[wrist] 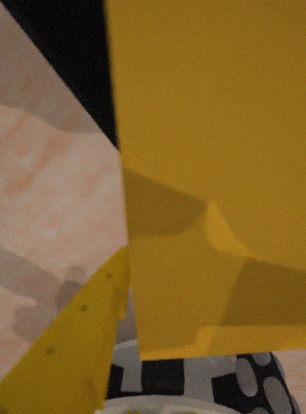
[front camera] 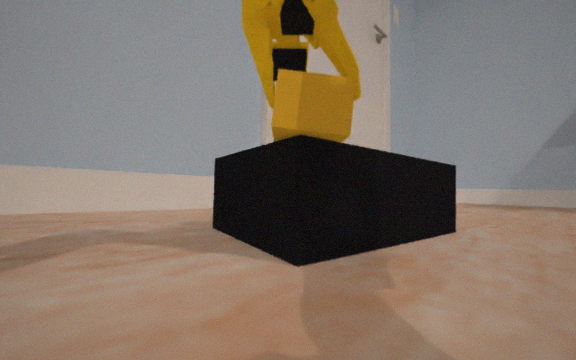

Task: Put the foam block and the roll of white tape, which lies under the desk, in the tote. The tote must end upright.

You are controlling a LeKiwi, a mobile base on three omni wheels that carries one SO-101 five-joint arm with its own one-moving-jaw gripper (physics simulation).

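Frame: origin at the arm's base, x ahead, y left, z up, level; millimetres.
Seen in the pictures: hand, tool point: (wrist: 137,260) (front camera: 276,102).
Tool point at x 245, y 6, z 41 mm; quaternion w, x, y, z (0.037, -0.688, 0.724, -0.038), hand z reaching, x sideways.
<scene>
Offsets run from my tool point to a thing's top centre. Level surfaces: height alone.
The foam block @(dx +25, dy -29, dz +19 mm) (front camera: 320,107) (wrist: 210,125), a yellow-orange box, is held between the jaws of my yellow gripper (front camera: 314,100). The tote @(dx +150, dy -88, dz -31 mm) (front camera: 335,200) (wrist: 75,50) is black and stands upright on the floor, with one corner toward the front camera. In the front view the block's lower edge is hidden behind the tote's near rim; how deep it sits over or in the tote cannot be told. In the wrist view the block covers most of the right side and hides one jaw. The roll of white tape does not show in either view.
The marbled floor @(dz -131 mm) (front camera: 150,300) (wrist: 45,190) surrounds the tote. A pale door (front camera: 372,120) and blue walls (front camera: 125,90) stand behind it. Part of the robot's base with a roller wheel (wrist: 247,375) shows at the bottom of the wrist view. Shadows lie on the floor.
</scene>
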